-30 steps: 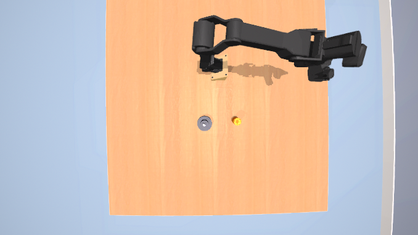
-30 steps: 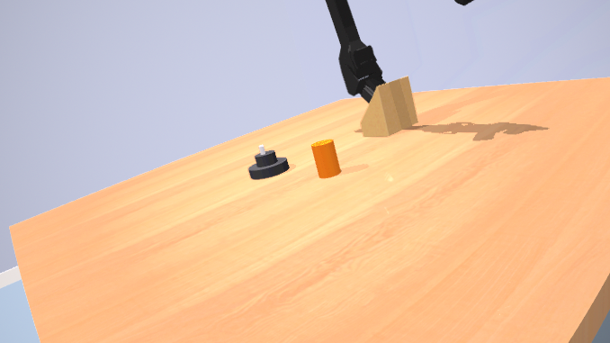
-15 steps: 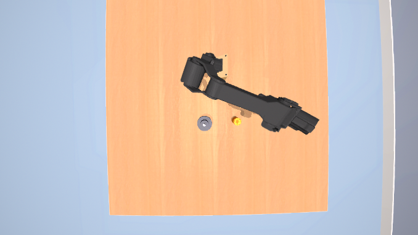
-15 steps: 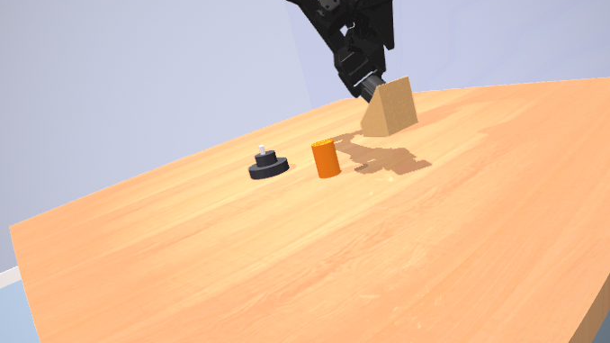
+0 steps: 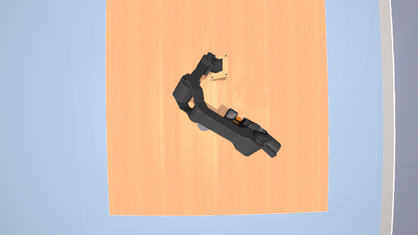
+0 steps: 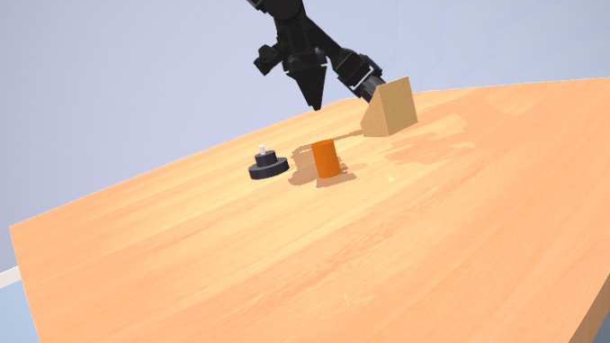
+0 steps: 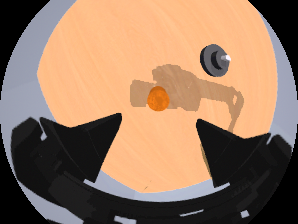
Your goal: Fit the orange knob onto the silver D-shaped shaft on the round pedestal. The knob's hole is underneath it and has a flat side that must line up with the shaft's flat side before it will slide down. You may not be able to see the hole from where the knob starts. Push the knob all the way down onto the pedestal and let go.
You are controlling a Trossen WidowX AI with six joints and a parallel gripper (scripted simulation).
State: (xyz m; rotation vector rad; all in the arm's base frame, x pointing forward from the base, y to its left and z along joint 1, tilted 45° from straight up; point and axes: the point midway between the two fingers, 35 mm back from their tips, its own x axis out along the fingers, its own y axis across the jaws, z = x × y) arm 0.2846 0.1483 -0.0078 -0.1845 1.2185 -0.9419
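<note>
Now: the orange knob 8 cm below my gripper tip. Round my gripper tip: round pedestal 18 cm to the right, 9 cm below, 2 cm ahead.
</note>
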